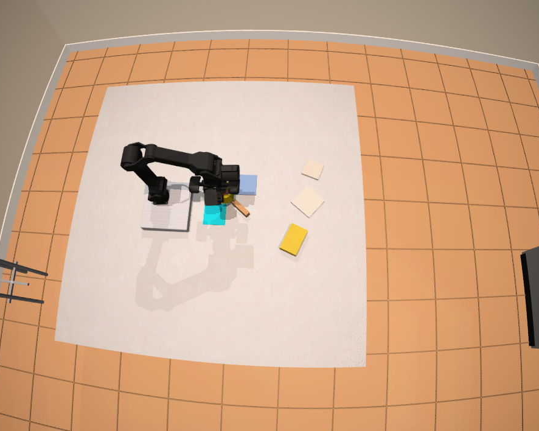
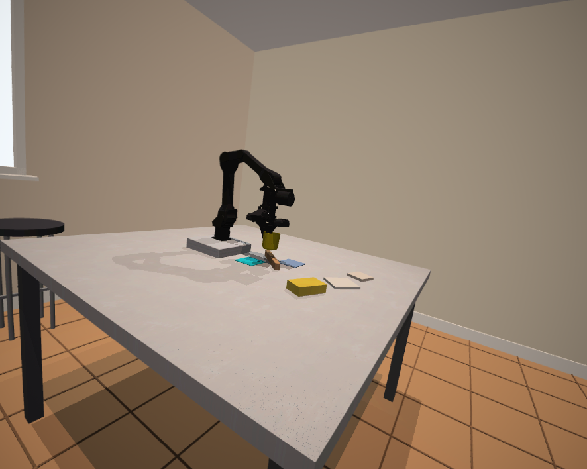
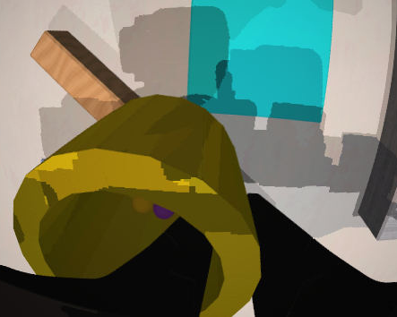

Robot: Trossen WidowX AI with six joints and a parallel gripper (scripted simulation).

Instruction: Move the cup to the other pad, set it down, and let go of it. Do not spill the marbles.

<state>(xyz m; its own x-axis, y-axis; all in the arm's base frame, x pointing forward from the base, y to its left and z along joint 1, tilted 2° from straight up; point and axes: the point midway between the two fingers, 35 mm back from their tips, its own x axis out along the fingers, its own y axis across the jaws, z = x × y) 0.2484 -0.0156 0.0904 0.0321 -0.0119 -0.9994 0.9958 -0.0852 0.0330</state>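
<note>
Right now the cyan pad is 100 mm below my gripper tip, 50 mm to the right of it and 30 mm behind it. Round my gripper tip: yellow cup: 20 mm ahead; then blue pad: 100 mm below, 100 mm ahead, 70 mm to the left; then wooden stick: 90 mm below, 40 mm ahead, 10 mm to the left.
</note>
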